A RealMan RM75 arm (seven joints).
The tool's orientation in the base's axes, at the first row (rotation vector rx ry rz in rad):
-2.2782, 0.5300, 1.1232
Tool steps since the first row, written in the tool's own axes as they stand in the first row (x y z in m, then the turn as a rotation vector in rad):
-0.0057, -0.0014, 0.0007, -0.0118, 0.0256, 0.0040
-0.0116, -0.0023, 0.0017, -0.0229, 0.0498, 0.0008
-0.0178, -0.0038, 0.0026, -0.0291, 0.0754, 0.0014
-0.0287, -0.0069, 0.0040, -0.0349, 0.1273, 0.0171
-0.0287, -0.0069, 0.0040, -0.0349, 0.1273, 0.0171
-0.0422, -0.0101, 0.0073, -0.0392, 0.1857, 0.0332
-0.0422, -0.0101, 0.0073, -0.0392, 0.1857, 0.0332
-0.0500, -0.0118, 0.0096, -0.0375, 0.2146, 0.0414
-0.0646, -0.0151, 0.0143, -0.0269, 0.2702, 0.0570
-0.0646, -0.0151, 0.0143, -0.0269, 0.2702, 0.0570
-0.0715, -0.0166, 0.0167, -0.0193, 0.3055, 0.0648
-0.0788, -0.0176, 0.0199, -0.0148, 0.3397, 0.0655
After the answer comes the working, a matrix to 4 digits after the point.
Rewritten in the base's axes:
-0.0029, 0.0021, 0.0047, -0.0235, -0.0161, 0.0001
-0.0064, 0.0041, 0.0092, -0.0414, -0.0357, 0.0036
-0.0097, 0.0065, 0.0142, -0.0596, -0.0546, 0.0008
-0.0151, 0.0109, 0.0233, -0.1013, -0.0845, -0.0176
-0.0151, 0.0109, 0.0233, -0.1013, -0.0845, -0.0176
-0.0230, 0.0169, 0.0335, -0.1460, -0.1194, -0.0394
-0.0230, 0.0169, 0.0335, -0.1460, -0.1194, -0.0394
-0.0279, 0.0205, 0.0391, -0.1660, -0.1370, -0.0534
-0.0373, 0.0275, 0.0496, -0.2003, -0.1716, -0.0861
-0.0373, 0.0275, 0.0496, -0.2003, -0.1716, -0.0861
-0.0419, 0.0309, 0.0544, -0.2202, -0.1950, -0.1066
-0.0474, 0.0345, 0.0590, -0.2371, -0.2216, -0.1206

The tool's axes in the first row as the columns of a matrix, in the base's axes (rounded; the answer above uses it unrounded):
0.5752, -0.5576, -0.5985
-0.1074, -0.7768, 0.6205
-0.8109, -0.2926, -0.5067

